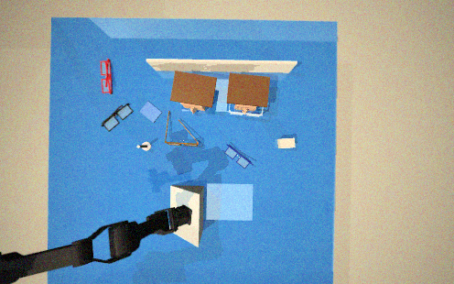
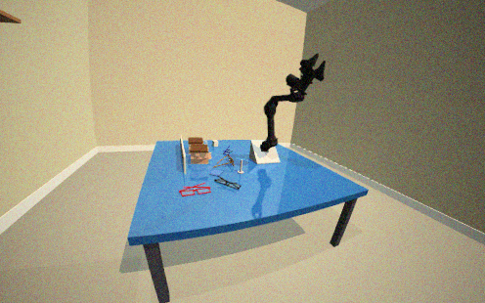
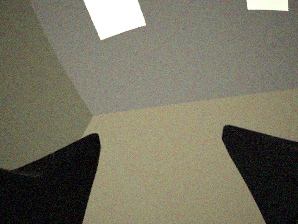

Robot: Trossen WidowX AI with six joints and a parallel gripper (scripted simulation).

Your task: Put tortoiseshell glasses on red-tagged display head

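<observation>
My gripper tip is 33 cm short of the disc, 19 cm to the left of it and 70 cm above it. The rest, counted from my gripper tip: white block (41 cm ahead, 81 cm to the right, 70 cm below); light blue square (48 cm ahead, 20 cm to the right, 72 cm below); white backboard (70 cm ahead, 50 cm to the right, 67 cm below).
</observation>
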